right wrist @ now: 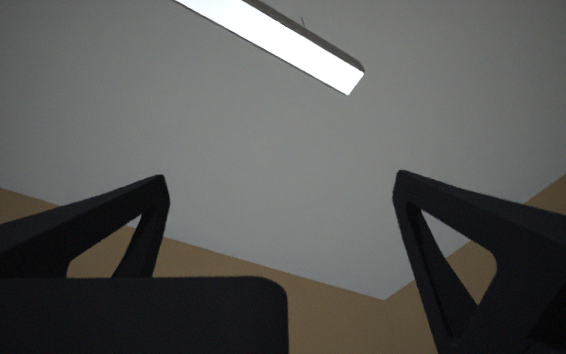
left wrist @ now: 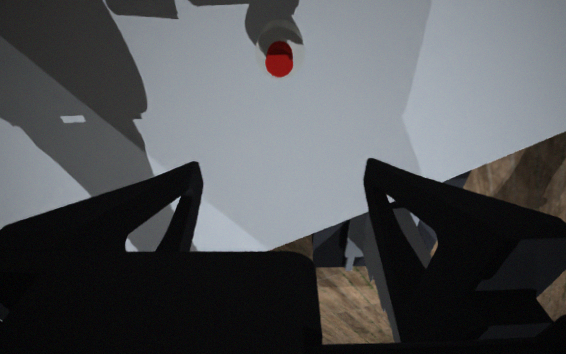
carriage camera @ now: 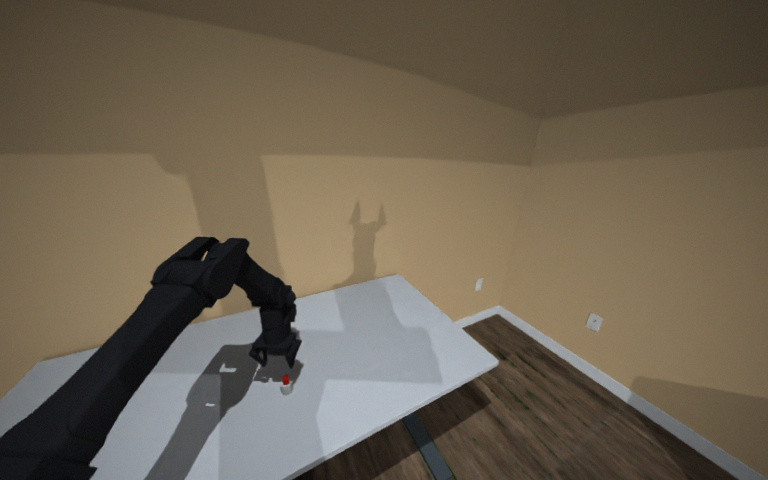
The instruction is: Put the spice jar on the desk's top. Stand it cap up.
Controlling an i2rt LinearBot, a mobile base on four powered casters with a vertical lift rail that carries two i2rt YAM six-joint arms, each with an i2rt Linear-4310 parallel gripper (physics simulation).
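Places are measured from the left arm's base along level axes (x ahead, y left, z up), in centimetres.
Where they show: left gripper, between the fingertips: (left wrist: 282, 171) (carriage camera: 278, 366); right gripper, between the fingertips: (right wrist: 281, 185).
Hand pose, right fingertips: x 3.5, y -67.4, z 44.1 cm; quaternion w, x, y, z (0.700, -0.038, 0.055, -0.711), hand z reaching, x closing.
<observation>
After its pixels a point has its place.
The spice jar (carriage camera: 286, 388) {x 46.7, y -1.5, z -31.6 cm} (left wrist: 279, 64) {x 48.3, y -0.7, z -28.9 cm}, a pale cylinder with a red cap, stands upright on the desk's white top (carriage camera: 362, 401) {x 45.8, y -26.0, z -34.8 cm} (left wrist: 340, 115) {x 41.5, y -6.2, z -34.8 cm}, cap up. My left gripper (carriage camera: 277, 362) {x 45.6, y -0.8, z -20.9 cm} (left wrist: 282, 171) {x 45.6, y -0.8, z -20.9 cm} is open and empty. It hangs above the desk, apart from the jar; in the left wrist view the jar shows beyond the fingertips, near the top of the picture. My right gripper (right wrist: 281, 185) {x 3.5, y -67.4, z 44.1 cm} is open and empty, pointing up at the ceiling, away from the desk.
A tan wall (carriage camera: 317, 215) {x 110.8, y 4.2, z 8.1 cm} rises behind the desk, and a second wall with outlets stands at the right. A dark desk foot (carriage camera: 429, 447) lies on the wooden floor (carriage camera: 521, 396) {x 105.5, y -120.8, z -106.8 cm} below the desk's edge. Shadows of the arms fall across the desk. A ceiling lamp (right wrist: 300, 50) {x 17.2, y -73.3, z 101.0 cm} shows in the right wrist view.
</observation>
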